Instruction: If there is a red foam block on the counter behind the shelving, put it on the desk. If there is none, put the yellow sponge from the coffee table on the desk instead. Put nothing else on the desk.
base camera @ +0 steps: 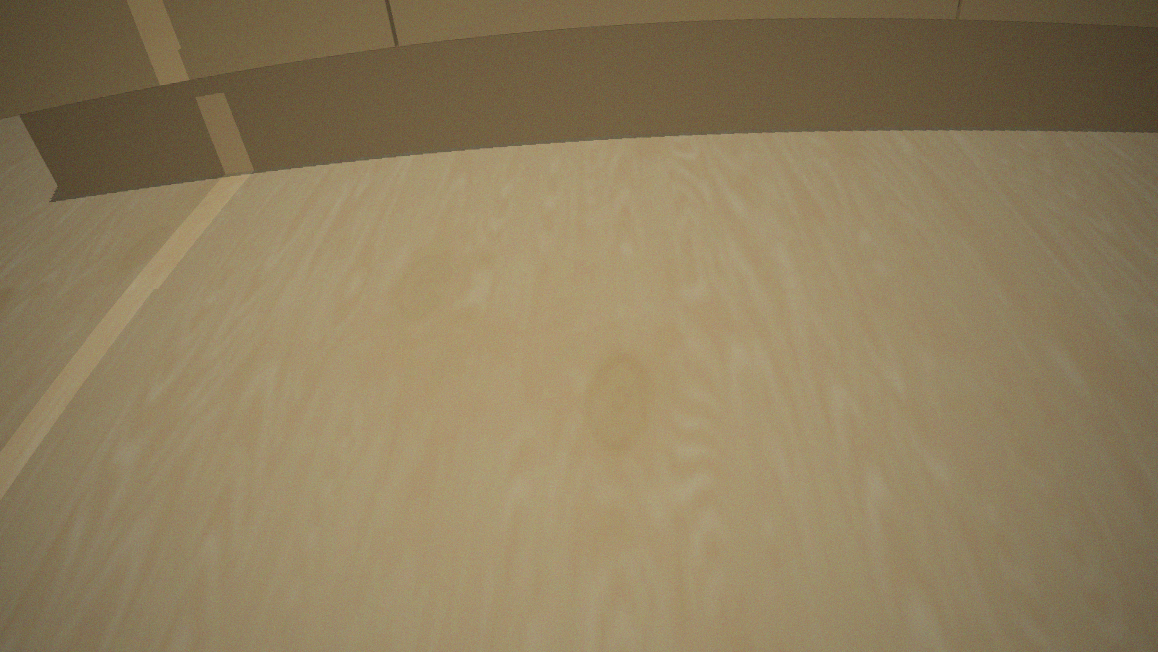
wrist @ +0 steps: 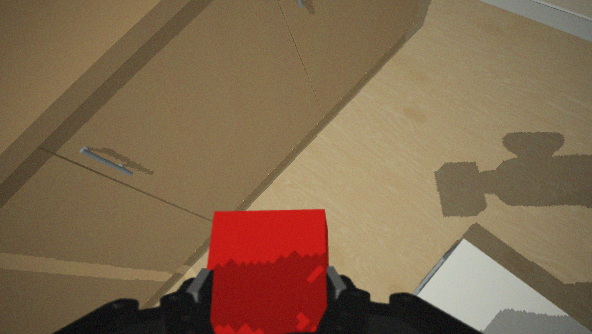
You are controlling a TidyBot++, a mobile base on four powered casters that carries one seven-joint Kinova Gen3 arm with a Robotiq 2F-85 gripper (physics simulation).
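Frame: origin at the arm's base, x ahead, y left, z up, level; centimetres.
Where they show: gripper, fingertip midpoint: (wrist: 268, 285).
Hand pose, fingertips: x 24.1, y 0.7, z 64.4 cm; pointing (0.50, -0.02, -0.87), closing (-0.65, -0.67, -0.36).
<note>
Each offset is from my fingertips to the top centre of the thing. "*": to the spot under its first point. Level surfaces: height alone.
The red foam block {dx -0.7, dy +0.6, dz +2.3 cm} (wrist: 269, 270) is between the fingertips of my gripper (wrist: 268, 285) at the bottom centre of the wrist view. The gripper is shut on it, with one grey fingertip against each side. The block's upper part is bright and its lower part is in shadow. The block is held above the floor, beside a wooden cabinet front. The gripper and block do not show in the base camera view. The desk, the coffee table and the yellow sponge cannot be made out in either view.
A wooden cabinet front {* dx +56.9, dy -7.5, dz -38.1 cm} (wrist: 200, 100) with a metal handle {* dx +54.4, dy +16.6, dz -29.2 cm} (wrist: 107, 161) fills the wrist view's left. Its dark base {* dx +63.0, dy +3.8, dz -97.7 cm} (base camera: 567, 89) crosses the top of the base view, beyond the pale wood floor {dz -104.0 cm} (base camera: 486, 485) (wrist: 380, 150). A white box-like thing (wrist: 480, 285) stands at the wrist view's lower right.
</note>
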